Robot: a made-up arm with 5 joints.
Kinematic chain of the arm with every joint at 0, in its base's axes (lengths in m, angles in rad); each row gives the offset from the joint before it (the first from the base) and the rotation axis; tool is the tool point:
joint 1: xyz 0 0 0.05 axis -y
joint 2: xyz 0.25 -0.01 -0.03 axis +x
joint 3: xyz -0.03 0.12 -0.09 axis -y
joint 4: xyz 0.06 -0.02 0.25 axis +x
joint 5: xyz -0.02 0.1 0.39 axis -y
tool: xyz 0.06 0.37 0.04
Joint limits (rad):
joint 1: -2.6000..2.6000
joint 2: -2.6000..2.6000
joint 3: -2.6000..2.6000
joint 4: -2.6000..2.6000
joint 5: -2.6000..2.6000
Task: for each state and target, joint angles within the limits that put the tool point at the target. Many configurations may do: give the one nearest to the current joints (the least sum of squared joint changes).
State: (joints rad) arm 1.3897 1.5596 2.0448 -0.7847 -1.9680
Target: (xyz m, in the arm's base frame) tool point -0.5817 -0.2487 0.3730
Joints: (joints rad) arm 1.0713 2.3422 2.5341 -0.4960 -2.0342
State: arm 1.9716 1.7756 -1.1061 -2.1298 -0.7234
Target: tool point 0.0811 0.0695 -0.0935
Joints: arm 2.3486 1.8075 -1.8589 -2.3479 -0.5144
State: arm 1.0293 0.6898 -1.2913 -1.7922 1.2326
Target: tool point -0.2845 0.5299 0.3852
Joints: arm 1.1032 0.8661 -1.2827 -1.2626 1.2080
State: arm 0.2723 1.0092 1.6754 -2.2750 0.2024
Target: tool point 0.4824 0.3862 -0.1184
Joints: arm -0.1092 1.0589 0.5406 -2.2989 0.3014
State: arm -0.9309 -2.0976 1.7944 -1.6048 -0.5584
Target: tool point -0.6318 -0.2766 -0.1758
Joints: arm -1.4693 -1.9901 1.8368 -1.0665 -0.4677
